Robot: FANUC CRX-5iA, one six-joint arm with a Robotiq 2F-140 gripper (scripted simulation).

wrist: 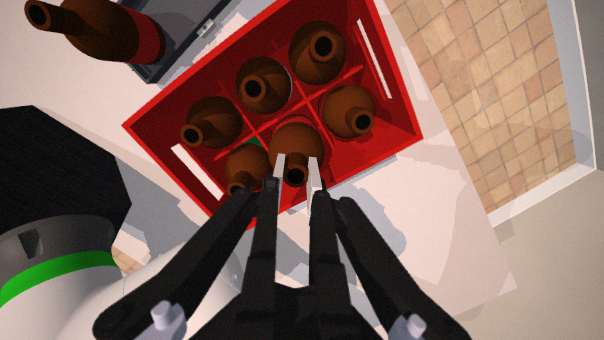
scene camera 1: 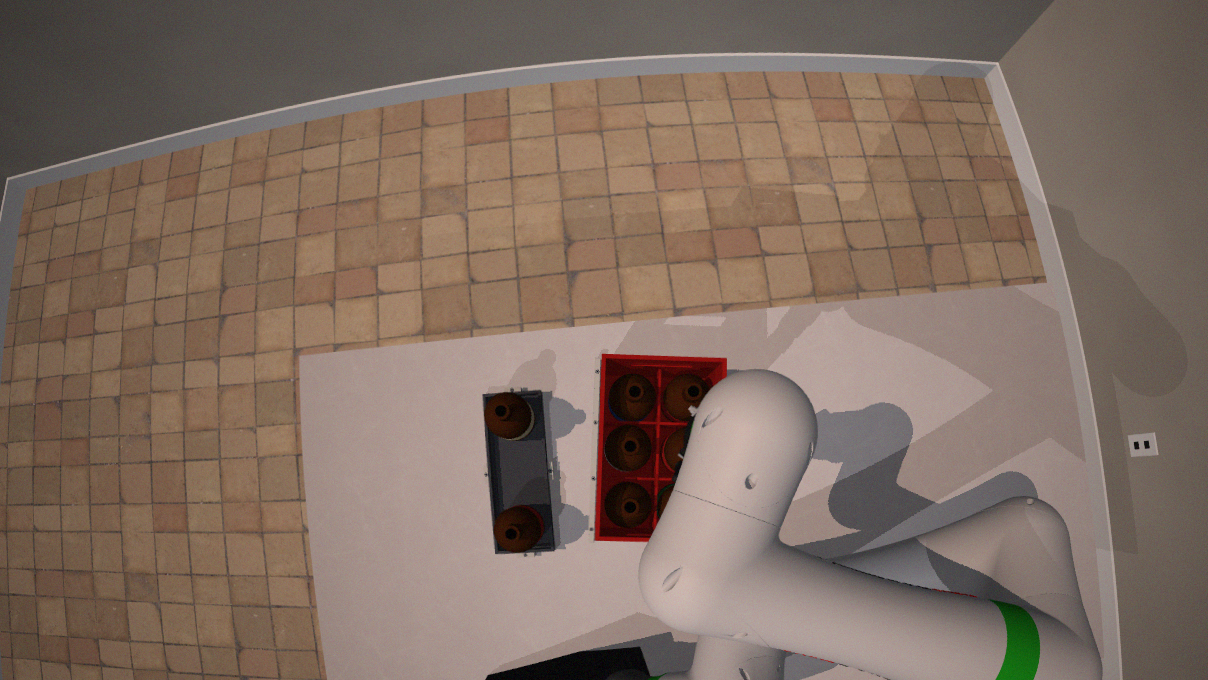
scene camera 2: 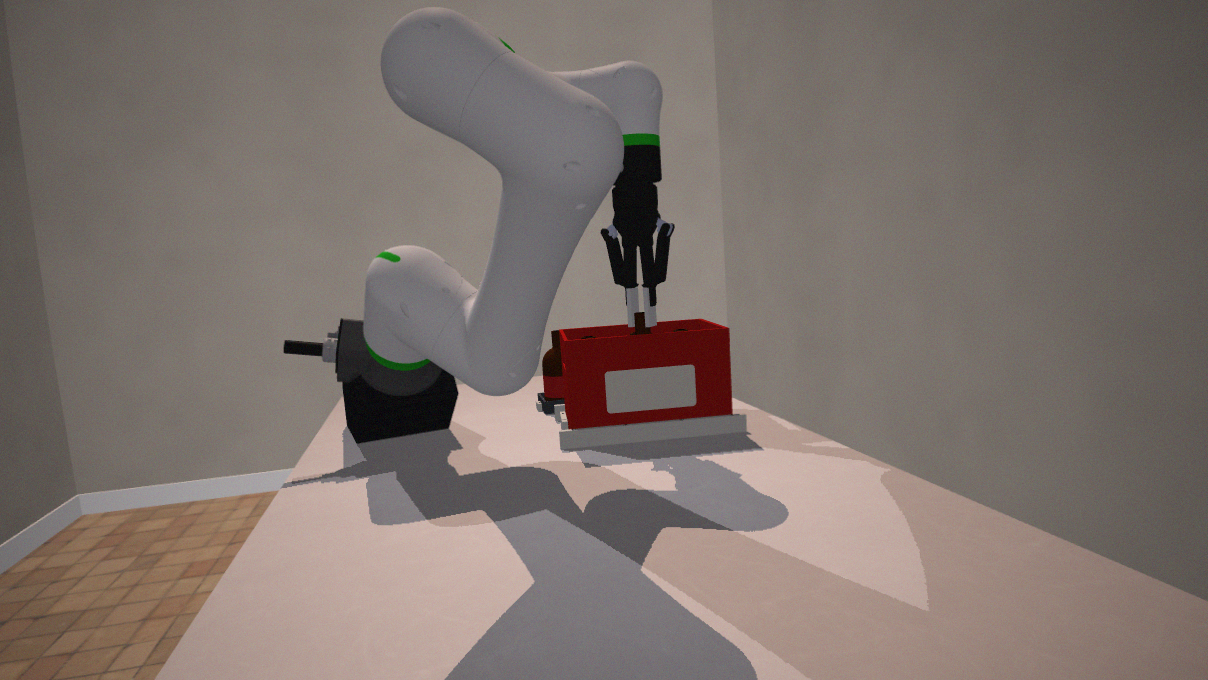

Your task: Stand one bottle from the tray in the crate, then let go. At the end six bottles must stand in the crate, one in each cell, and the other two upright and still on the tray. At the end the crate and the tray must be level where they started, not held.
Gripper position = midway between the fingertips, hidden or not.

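My gripper [scene camera 2: 642, 326] is visible, and in the wrist view I see the gripper [wrist: 295, 166] as well. A red crate [scene camera 1: 712, 370] appears also in the wrist view [wrist: 396, 127]. Present too: a dark grey tray [scene camera 1: 516, 474].
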